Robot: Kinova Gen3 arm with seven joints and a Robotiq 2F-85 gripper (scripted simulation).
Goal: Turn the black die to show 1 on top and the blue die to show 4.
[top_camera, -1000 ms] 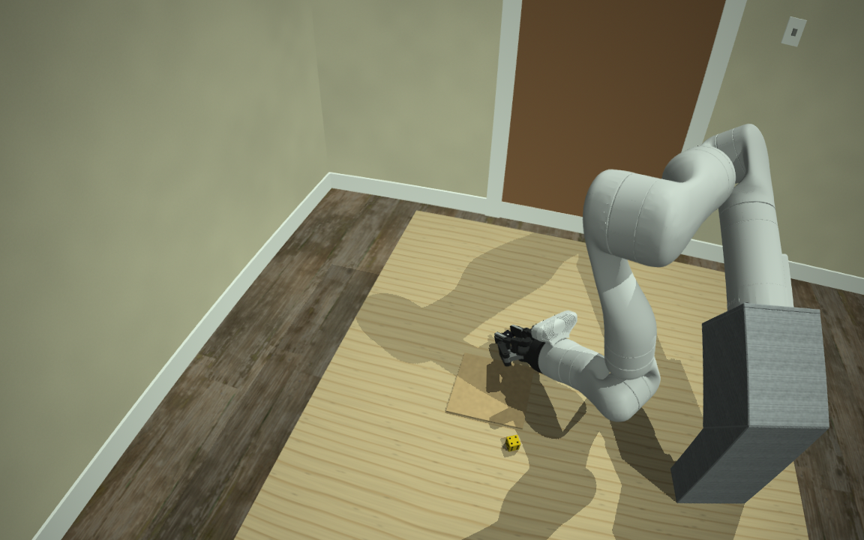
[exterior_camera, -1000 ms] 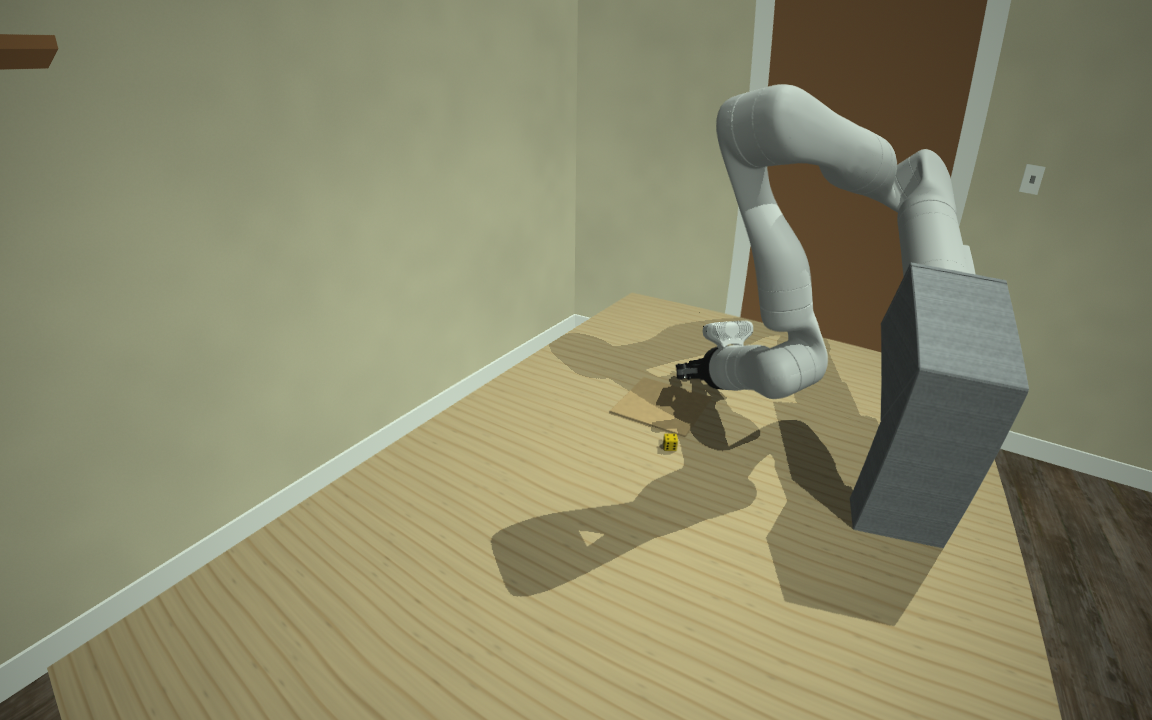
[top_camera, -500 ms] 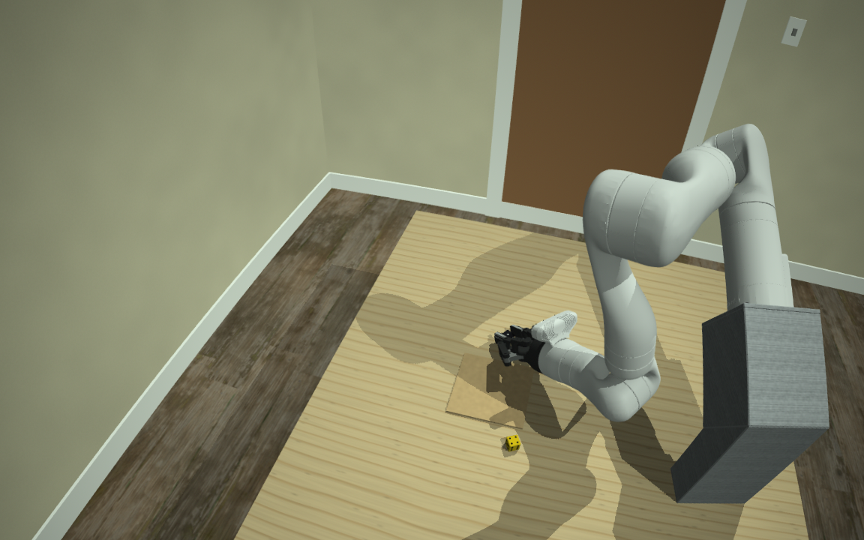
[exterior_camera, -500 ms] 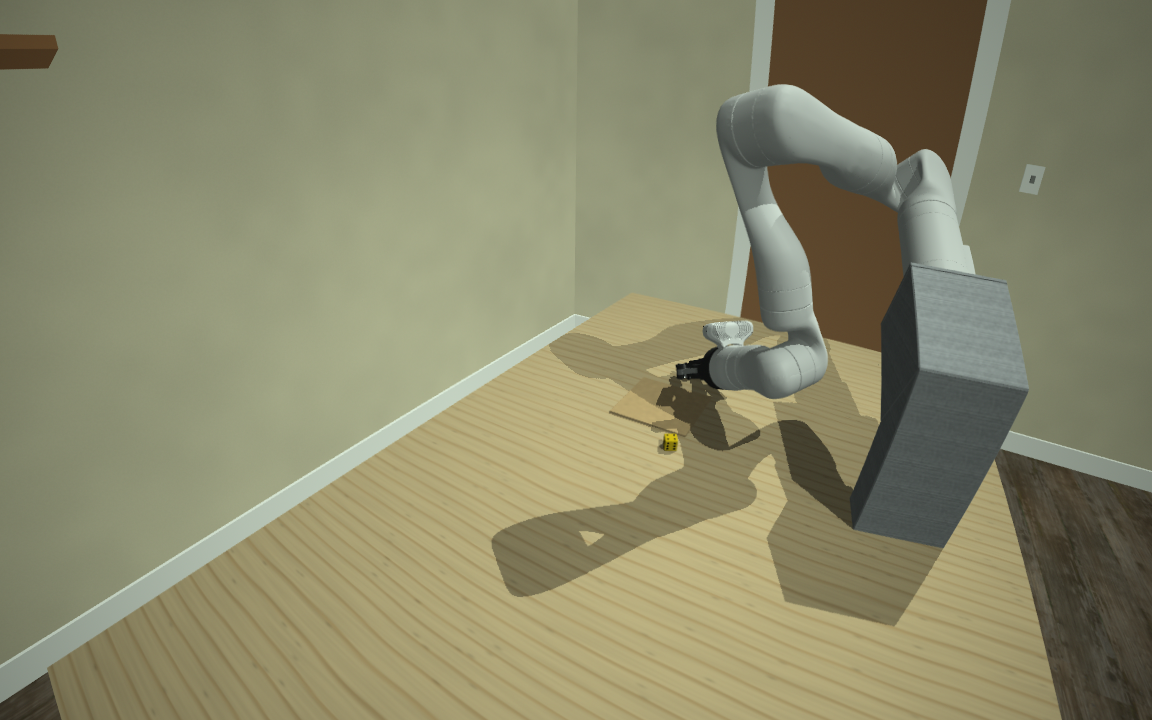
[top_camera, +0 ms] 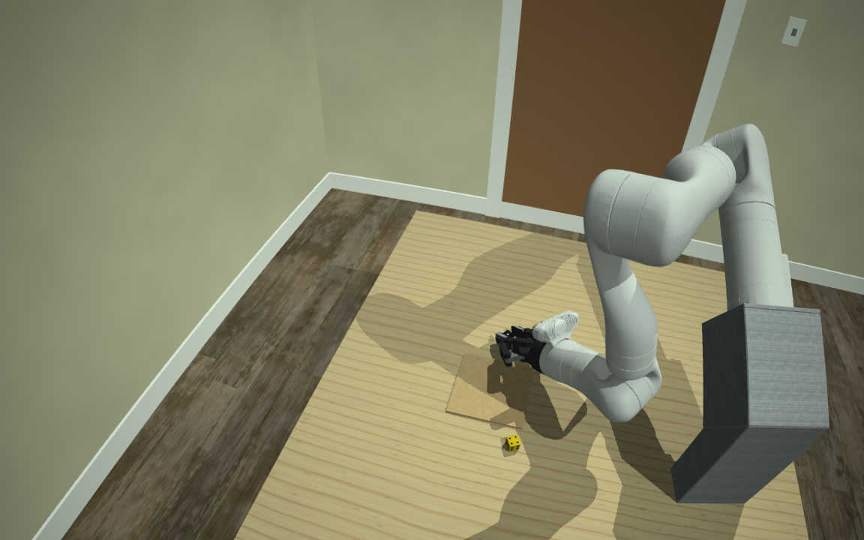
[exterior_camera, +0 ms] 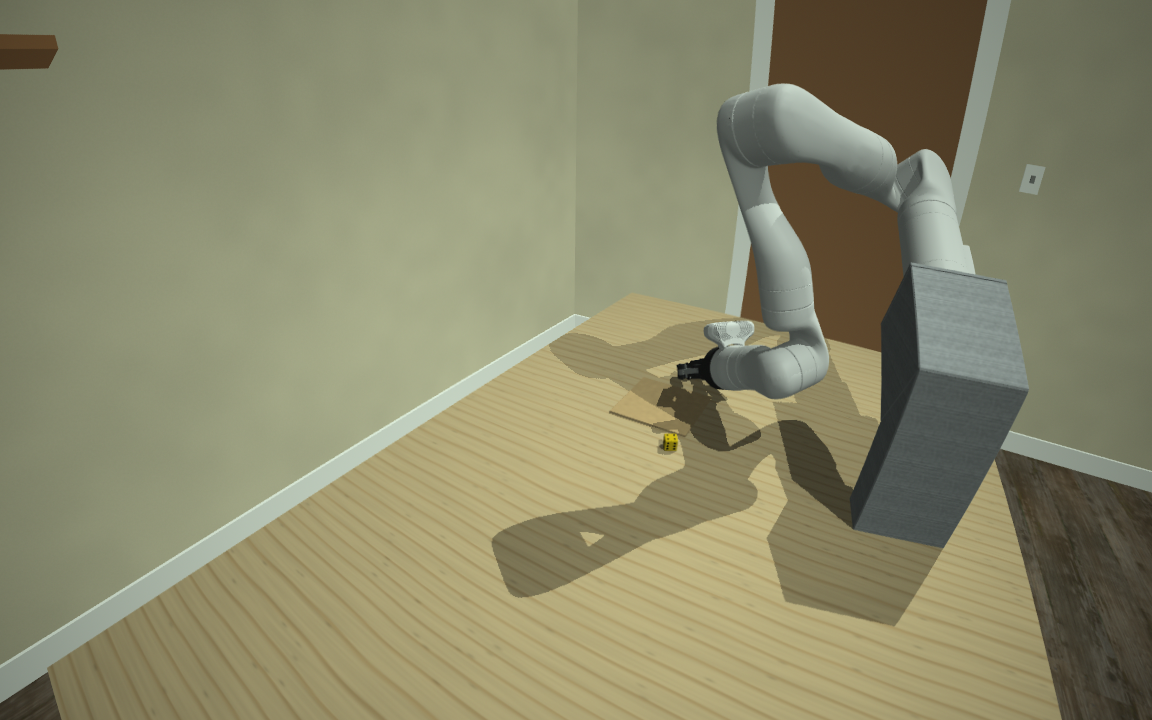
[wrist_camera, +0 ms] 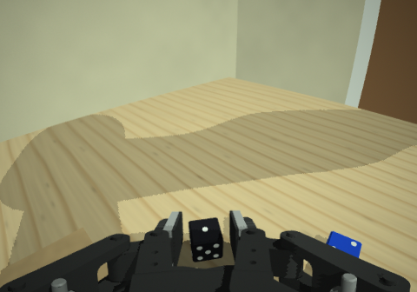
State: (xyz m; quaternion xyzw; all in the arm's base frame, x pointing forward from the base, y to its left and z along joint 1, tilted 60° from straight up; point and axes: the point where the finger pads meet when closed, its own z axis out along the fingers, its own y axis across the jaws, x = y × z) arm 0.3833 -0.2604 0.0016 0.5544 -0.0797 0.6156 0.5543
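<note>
My gripper is now 10 mm above the black die. From my hand the other things lie so: yellow die: 230 mm to the left, 20 mm behind, 10 mm below; tan mat: 120 mm to the left, 20 mm below, 20 mm ahead; blue die: 70 mm behind, 40 mm to the right, 10 mm below.
</note>
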